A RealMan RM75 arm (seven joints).
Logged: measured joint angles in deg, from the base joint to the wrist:
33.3 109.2 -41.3 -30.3 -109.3 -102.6 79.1
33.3 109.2 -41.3 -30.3 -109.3 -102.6 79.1
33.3 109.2 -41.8 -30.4 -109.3 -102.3 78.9
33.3 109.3 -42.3 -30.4 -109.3 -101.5 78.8
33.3 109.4 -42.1 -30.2 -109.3 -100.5 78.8
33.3 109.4 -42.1 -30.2 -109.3 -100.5 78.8
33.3 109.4 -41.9 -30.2 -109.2 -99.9 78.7
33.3 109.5 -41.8 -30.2 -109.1 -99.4 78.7
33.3 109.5 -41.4 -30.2 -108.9 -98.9 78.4
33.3 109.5 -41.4 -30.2 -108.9 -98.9 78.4
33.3 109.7 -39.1 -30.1 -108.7 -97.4 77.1
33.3 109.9 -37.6 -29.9 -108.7 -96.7 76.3
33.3 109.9 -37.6 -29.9 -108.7 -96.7 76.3
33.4 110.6 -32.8 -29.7 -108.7 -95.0 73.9
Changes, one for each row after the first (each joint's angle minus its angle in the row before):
0.0 0.0 0.0 0.0 0.0 0.0 0.0
0.0 0.0 -0.5 -0.1 0.0 0.3 -0.2
0.0 0.1 -0.5 0.0 0.0 0.8 -0.1
0.0 0.1 0.2 0.2 0.0 1.0 0.0
0.0 0.0 0.0 0.0 0.0 0.0 0.0
0.0 0.0 0.2 0.0 0.1 0.6 -0.1
0.0 0.1 0.1 0.0 0.1 0.5 0.0
0.0 0.0 0.4 0.0 0.2 0.5 -0.3
0.0 0.0 0.0 0.0 0.0 0.0 0.0
0.0 0.2 2.3 0.1 0.2 1.5 -1.3
0.0 0.2 1.5 0.2 0.0 0.7 -0.8
0.0 0.0 0.0 0.0 0.0 0.0 0.0
0.1 0.7 4.8 0.2 0.0 1.7 -2.4

